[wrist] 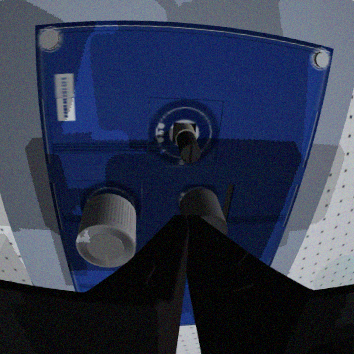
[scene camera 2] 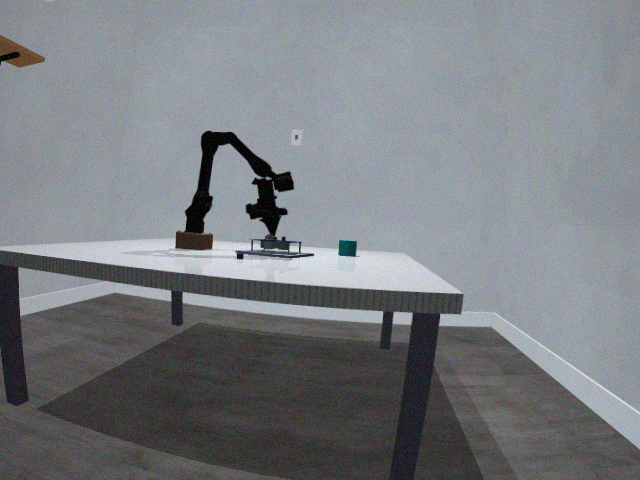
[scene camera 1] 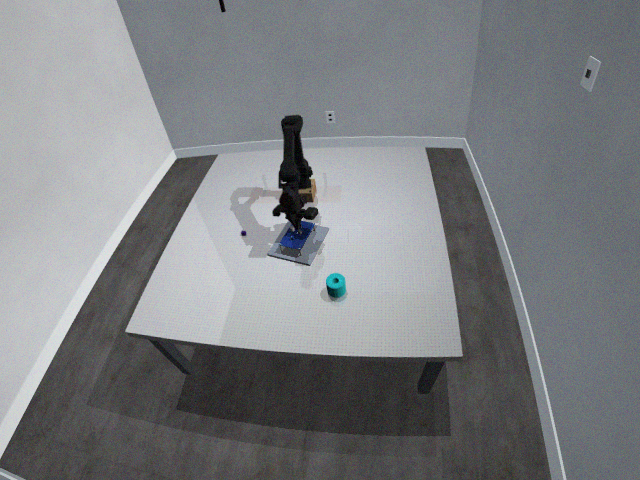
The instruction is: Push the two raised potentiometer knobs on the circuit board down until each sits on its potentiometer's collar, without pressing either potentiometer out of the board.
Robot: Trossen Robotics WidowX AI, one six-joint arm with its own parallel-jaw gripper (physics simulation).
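Places are measured from the arm's base along level axes (x ahead, y left, z up), in millimetres.
Pixels of known places: gripper, fingertip midpoint: (wrist: 185,226) (scene camera 2: 273,236) (scene camera 1: 298,229); arm's base, origin of the base link: (scene camera 2: 193,232) (scene camera 1: 304,184).
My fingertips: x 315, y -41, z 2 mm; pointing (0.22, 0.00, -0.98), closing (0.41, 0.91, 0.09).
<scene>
Ahead of a thing's pixels: the offset from my fingertips to its middle. Level surfaces: height alone.
The blue circuit board {12 mm ahead, 6 mm right, 30 mm down} (scene camera 1: 290,241) (wrist: 240,90) stands on thin posts above a grey base plate. In the wrist view a ribbed grey knob {10 mm back, 25 mm right, 0 mm up} (wrist: 107,230) is at the board's lower left. A second grey knob {6 mm ahead, 6 mm left, 9 mm down} (wrist: 202,205) is right of it, partly hidden by the fingertips. A bare dark shaft {27 mm back, 12 mm left, 3 mm down} (wrist: 187,142) with a round collar is above them. My gripper (scene camera 1: 296,231) (scene camera 2: 273,235) (wrist: 185,226) is shut and empty, pointing down, its tips at or just over the second knob; contact and the knobs' height above the collars cannot be told.
A teal cylinder {292 mm ahead, 128 mm left, 33 mm down} (scene camera 1: 336,285) (scene camera 2: 347,248) stands on the table {63 mm down} (scene camera 1: 387,310) in front and to the right of the board. A small dark purple object {83 mm back, 261 mm right, 56 mm down} (scene camera 1: 243,233) (scene camera 2: 239,255) lies to the board's left. The arm's wooden base block (scene camera 2: 193,240) is behind the board.
</scene>
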